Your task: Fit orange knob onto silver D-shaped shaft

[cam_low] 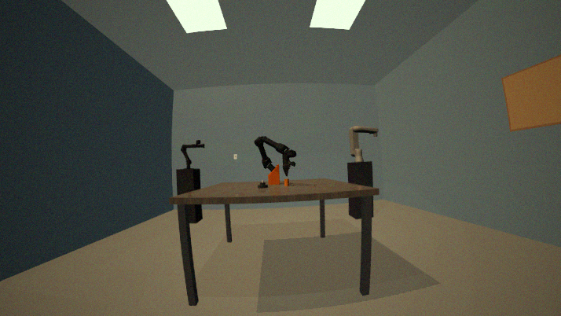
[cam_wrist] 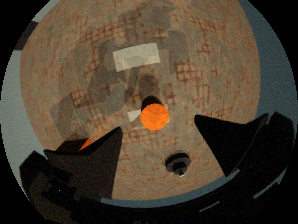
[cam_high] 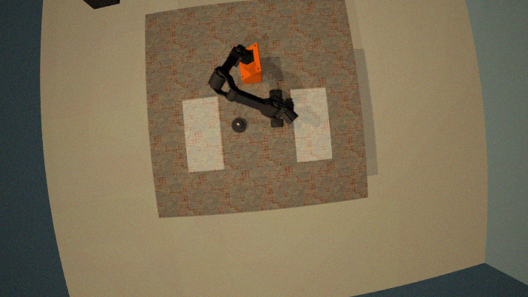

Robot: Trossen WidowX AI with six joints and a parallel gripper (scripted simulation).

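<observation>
Now: the orange knob 4 cm below my gripper tip. The rest, counted from my gripper tip: round dark pedestal 21 cm to the right, 5 cm below, 5 cm ahead.
</observation>
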